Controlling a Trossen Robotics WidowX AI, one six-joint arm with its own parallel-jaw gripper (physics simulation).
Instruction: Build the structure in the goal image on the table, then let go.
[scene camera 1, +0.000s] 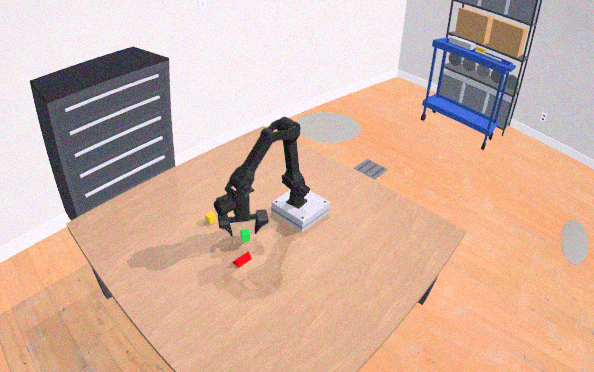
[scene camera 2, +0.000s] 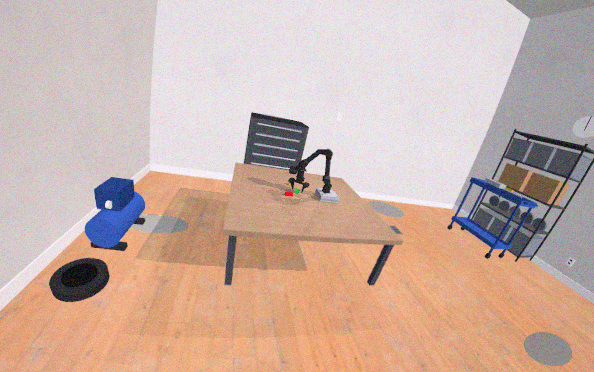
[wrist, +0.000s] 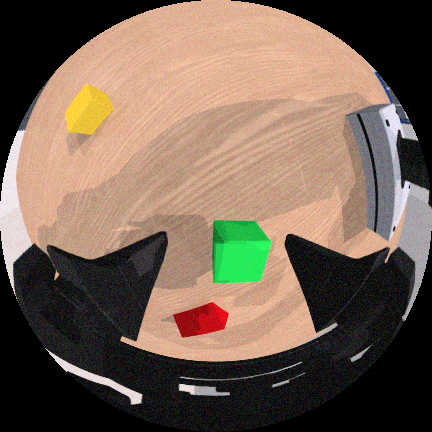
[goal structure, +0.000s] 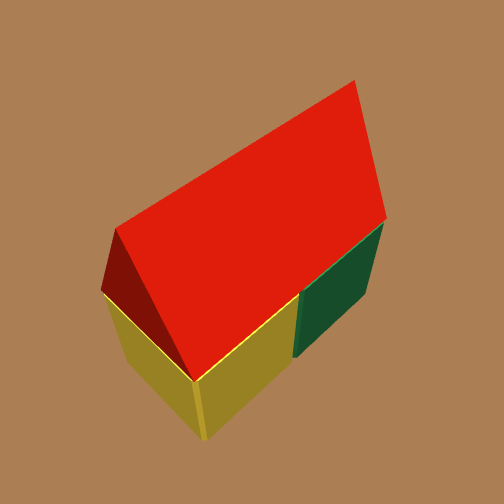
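Where they show: gripper, between the fingertips: (scene camera 1: 243, 234) (scene camera 2: 297, 190) (wrist: 228, 239); arm's base, origin of its link: (scene camera 1: 296, 201) (scene camera 2: 325, 191).
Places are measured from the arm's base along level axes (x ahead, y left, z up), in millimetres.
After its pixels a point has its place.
Observation:
A green cube (scene camera 1: 245, 235) {x 267, y -50, z -25 mm} (scene camera 2: 297, 191) {x 261, y -46, z -38 mm} (wrist: 240, 255) {x 251, y -67, z -23 mm} rests on the table (scene camera 1: 350, 280) {x 200, y 373, z -55 mm} (scene camera 2: 320, 220) {x 228, y 412, z -55 mm}. My gripper (scene camera 1: 243, 232) {x 255, y -70, z -43 mm} (wrist: 228, 239) {x 255, y -70, z -43 mm} is wide open and points down just above the table. In the wrist view the green cube shows in the gap between the two fingers, touching neither. A red block (scene camera 1: 242, 259) {x 364, y 14, z -38 mm} (scene camera 2: 289, 194) {x 356, y 17, z -43 mm} (wrist: 201, 320) {x 348, y -1, z -40 mm}, longer than the cube, lies apart from the green cube, toward the front of the table. A yellow cube (scene camera 1: 210, 218) {x 282, y -222, z -26 mm} (wrist: 89, 110) {x 264, y -219, z -31 mm} stands apart, beyond the gripper on the left in scene camera 1; it is largely hidden in scene camera 2.
The arm's pale base (scene camera 1: 301, 210) {x 34, y 45, z -1 mm} (scene camera 2: 326, 195) {x 29, y 73, z -4 mm} (wrist: 375, 170) {x 73, y -12, z -33 mm} stands on the table, to the right of the cubes. A dark drawer cabinet (scene camera 1: 115, 130) (scene camera 2: 276, 142) stands behind the table. A blue cart (scene camera 1: 460, 114) (scene camera 2: 482, 234) stands off to the right.

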